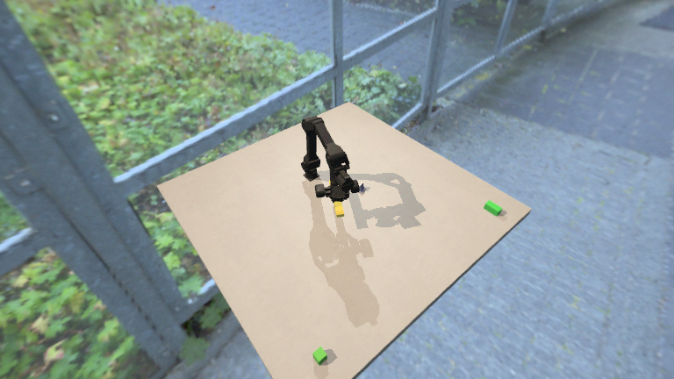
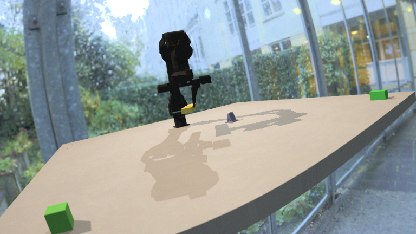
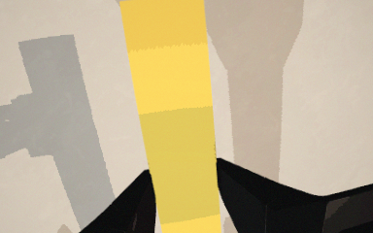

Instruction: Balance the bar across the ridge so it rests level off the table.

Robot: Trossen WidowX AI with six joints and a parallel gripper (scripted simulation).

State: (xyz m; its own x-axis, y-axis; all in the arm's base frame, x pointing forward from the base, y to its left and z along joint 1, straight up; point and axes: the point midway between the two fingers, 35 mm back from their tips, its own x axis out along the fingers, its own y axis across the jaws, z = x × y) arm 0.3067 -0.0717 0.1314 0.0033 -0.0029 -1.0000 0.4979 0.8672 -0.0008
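Now: the yellow bar 3 cm behind my gripper tip and 1 cm to the left of it. Round my gripper tip: green cube: 43 cm ahead, 43 cm to the right, 8 cm below.
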